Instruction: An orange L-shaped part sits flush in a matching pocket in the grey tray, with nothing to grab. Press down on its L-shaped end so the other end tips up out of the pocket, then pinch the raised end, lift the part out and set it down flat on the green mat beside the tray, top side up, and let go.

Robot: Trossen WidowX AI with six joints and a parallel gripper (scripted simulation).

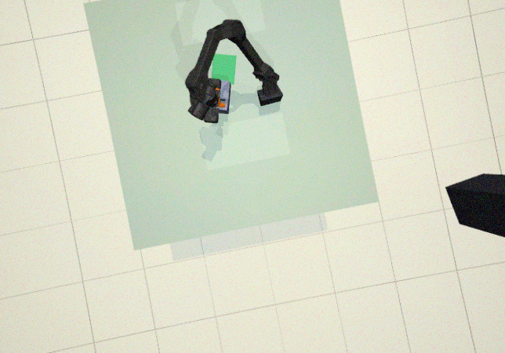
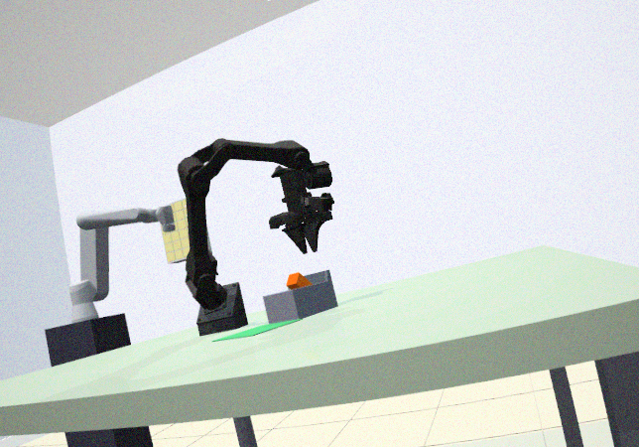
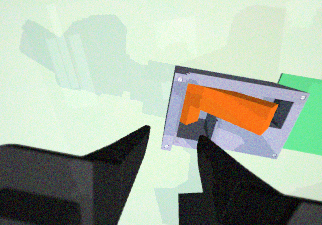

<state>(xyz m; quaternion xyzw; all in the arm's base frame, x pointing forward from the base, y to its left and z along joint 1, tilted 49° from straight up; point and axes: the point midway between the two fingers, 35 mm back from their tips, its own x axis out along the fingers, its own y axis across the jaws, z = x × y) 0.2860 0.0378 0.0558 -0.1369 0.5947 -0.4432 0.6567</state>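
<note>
Right now the orange L-shaped part is 10 cm below my gripper tip, 4 cm to the right of it and 2 cm behind it. Also, from my gripper tip: green mat (20 cm to the right, 15 cm below, 10 cm behind).
</note>
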